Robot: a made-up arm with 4 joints. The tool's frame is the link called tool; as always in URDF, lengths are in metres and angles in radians.
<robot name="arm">
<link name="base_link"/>
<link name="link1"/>
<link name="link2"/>
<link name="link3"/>
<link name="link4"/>
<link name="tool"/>
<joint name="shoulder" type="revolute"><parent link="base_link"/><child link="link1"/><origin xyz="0.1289 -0.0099 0.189" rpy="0 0 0"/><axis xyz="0.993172 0.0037 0.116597"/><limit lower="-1.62" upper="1.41"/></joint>
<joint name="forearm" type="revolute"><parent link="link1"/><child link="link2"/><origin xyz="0.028 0.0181 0.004" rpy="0 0 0"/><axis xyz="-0.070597 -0.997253 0.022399"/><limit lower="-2" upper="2.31"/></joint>
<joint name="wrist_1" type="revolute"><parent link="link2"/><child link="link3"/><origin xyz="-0.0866 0.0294 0.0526" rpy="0 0 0"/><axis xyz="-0.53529 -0.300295 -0.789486"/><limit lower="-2.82" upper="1.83"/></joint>
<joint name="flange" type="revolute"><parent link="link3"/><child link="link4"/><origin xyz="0.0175 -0.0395 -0.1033" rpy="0 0 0"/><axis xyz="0.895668 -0.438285 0.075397"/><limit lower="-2.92" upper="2.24"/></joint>
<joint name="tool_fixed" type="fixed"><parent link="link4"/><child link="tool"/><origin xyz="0.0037 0.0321 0.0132" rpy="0 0 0"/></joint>
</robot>
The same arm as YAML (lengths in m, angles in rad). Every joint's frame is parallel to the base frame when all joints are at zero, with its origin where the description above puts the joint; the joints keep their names.
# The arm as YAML. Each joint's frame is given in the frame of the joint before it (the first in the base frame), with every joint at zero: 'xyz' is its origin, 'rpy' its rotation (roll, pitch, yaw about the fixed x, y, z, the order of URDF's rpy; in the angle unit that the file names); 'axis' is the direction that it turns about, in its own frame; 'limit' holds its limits. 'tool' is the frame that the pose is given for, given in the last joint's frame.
units:
  length: m
  angle: rad
joints:
  - name: shoulder
    type: revolute
    origin:
      xyz: [0.1289, -0.0099, 0.189]
      rpy: [0.0, 0.0, 0.0]
    axis: [0.993172, 0.0037, 0.116597]
    limit:
      lower: -1.62
      upper: 1.41
  - name: forearm
    type: revolute
    origin:
      xyz: [0.028, 0.0181, 0.004]
      rpy: [0.0, 0.0, 0.0]
    axis: [-0.070597, -0.997253, 0.022399]
    limit:
      lower: -2.0
      upper: 2.31
  - name: wrist_1
    type: revolute
    origin:
      xyz: [-0.0866, 0.0294, 0.0526]
      rpy: [0.0, 0.0, 0.0]
    axis: [-0.53529, -0.300295, -0.789486]
    limit:
      lower: -2.82
      upper: 1.83
  - name: flange
    type: revolute
    origin:
      xyz: [0.0175, -0.0395, -0.1033]
      rpy: [0.0, 0.0, 0.0]
    axis: [0.895668, -0.438285, 0.075397]
    limit:
      lower: -2.92
      upper: 2.24
tool:
  origin:
    xyz: [0.0037, 0.0321, 0.0132]
    rpy: [0.0, 0.0, 0.0]

